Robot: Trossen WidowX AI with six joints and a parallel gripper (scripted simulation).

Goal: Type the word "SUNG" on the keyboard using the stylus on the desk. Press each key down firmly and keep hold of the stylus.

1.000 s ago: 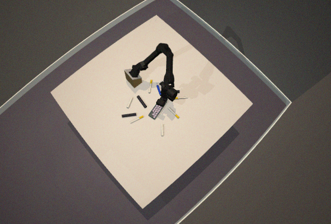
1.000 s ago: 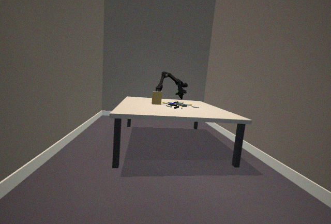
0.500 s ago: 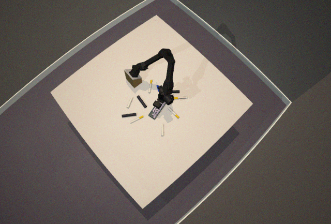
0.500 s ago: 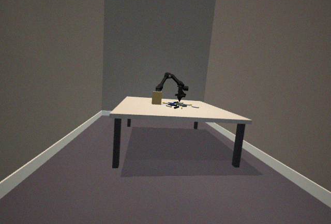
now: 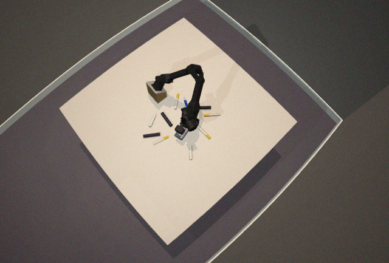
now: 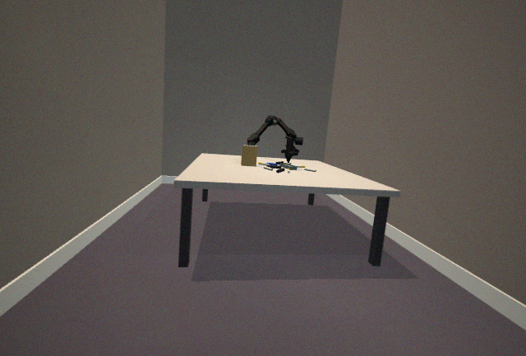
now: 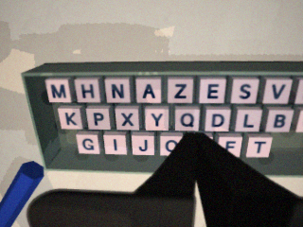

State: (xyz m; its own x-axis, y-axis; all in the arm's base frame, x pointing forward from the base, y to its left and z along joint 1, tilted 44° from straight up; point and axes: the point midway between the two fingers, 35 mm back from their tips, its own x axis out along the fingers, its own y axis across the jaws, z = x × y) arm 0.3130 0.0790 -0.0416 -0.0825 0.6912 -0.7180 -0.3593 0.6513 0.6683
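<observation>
My gripper tip is now 30 mm short of the S key, 30 mm above it and 20 mm to the left of it. Round my gripper tip: blue stylus: 160 mm behind, 110 mm to the left, 30 mm below.
</observation>
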